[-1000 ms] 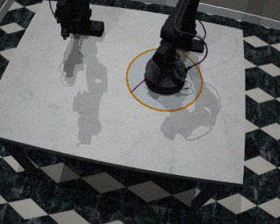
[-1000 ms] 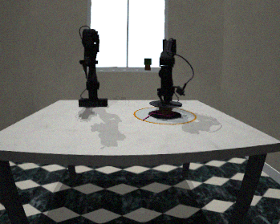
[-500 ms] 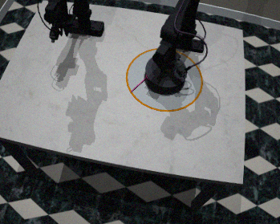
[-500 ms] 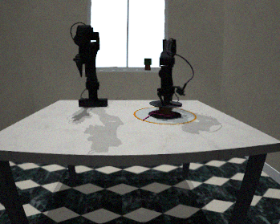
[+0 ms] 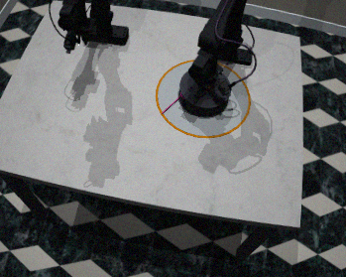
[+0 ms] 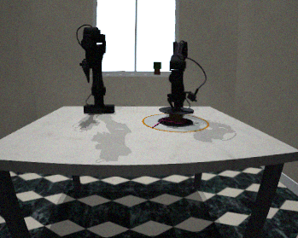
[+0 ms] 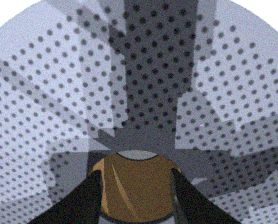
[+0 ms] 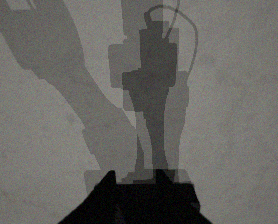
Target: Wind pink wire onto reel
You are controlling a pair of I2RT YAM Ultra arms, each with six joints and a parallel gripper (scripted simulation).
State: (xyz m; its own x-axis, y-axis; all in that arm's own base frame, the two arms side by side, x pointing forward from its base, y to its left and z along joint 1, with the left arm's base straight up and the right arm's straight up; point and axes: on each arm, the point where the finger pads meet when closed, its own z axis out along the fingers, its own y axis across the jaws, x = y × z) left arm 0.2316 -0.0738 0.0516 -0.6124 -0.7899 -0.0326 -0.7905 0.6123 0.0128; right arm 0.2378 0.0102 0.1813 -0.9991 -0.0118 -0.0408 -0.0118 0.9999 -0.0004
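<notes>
My left hand is 30 mm above the dark reel. Also, from my left hand: orange painted ring: 60 mm below.
</notes>
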